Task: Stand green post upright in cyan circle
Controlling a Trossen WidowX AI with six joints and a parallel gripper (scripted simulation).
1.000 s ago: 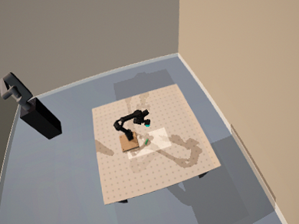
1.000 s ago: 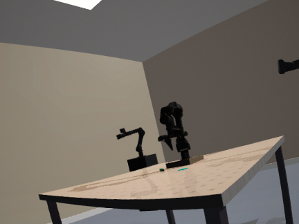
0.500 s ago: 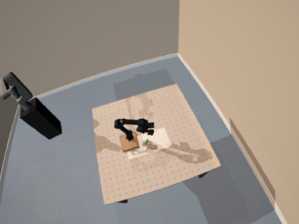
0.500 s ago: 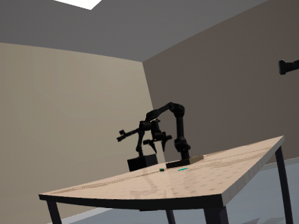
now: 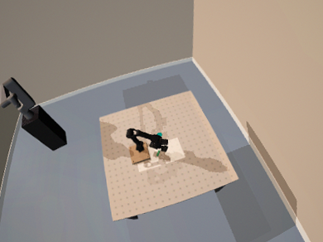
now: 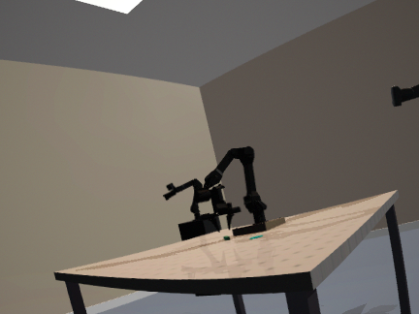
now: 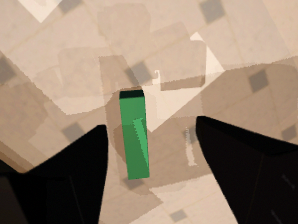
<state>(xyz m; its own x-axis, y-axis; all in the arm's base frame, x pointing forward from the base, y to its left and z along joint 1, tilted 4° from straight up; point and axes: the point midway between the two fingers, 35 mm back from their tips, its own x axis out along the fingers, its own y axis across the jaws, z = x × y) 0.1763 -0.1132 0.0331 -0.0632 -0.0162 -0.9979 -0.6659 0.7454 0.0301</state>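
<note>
Right now my gripper tip is 2 cm past the green post, 1 cm to the left of it and 4 cm above it. Also, from my gripper tip: cyan circle (9 cm ahead, 20 cm to the left, 5 cm below).
</note>
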